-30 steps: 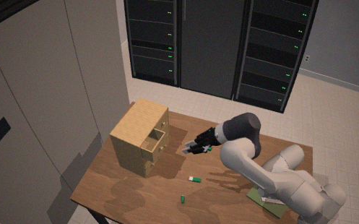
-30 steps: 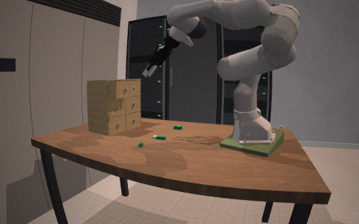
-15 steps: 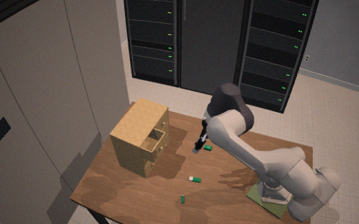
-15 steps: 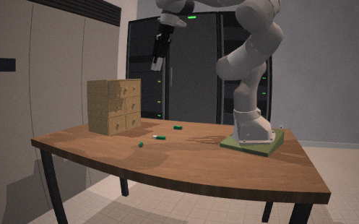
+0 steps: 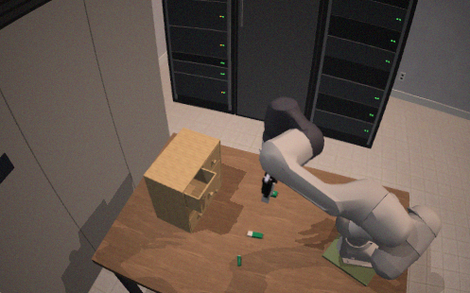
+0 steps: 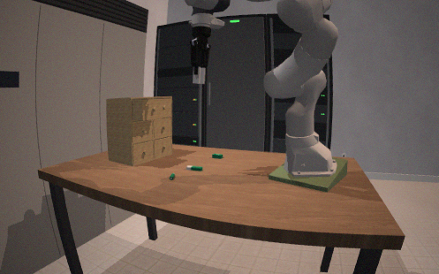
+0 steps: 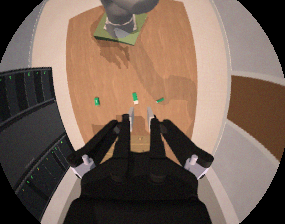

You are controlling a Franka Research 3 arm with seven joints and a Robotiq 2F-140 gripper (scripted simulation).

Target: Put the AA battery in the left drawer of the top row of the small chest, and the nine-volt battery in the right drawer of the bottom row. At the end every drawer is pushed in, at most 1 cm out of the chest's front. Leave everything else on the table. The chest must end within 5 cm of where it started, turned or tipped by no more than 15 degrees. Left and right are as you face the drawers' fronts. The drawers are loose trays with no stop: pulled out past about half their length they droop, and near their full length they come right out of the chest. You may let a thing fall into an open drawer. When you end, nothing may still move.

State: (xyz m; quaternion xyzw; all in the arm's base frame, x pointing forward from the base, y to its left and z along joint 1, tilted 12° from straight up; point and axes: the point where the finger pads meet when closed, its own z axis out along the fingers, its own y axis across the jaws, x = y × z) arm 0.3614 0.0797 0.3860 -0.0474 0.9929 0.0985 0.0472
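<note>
My hand is 380 mm above the AA battery, 120 mm to the right of it and 40 mm short of it. The rest, counted from my hand: white-and-green cylinder (380 mm below, 50 mm ahead, 30 mm to the right); then nine-volt battery (380 mm below, 270 mm to the right, 90 mm ahead).
</note>
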